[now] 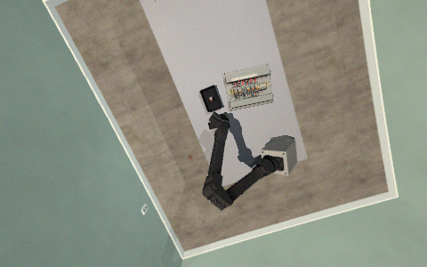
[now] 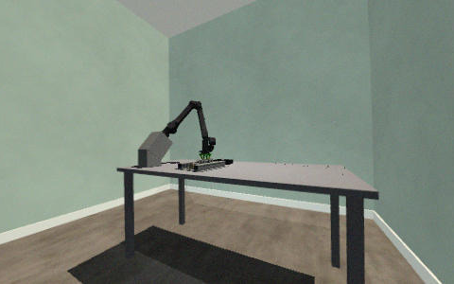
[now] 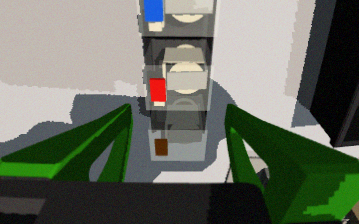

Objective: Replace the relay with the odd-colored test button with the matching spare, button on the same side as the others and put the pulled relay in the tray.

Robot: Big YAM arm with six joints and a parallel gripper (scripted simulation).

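The dark stand is 3 cm to the left of my hand and 2 cm below it. Also, from my hand: black tray (16 cm ahead, 6 cm to the left, 1 cm below).
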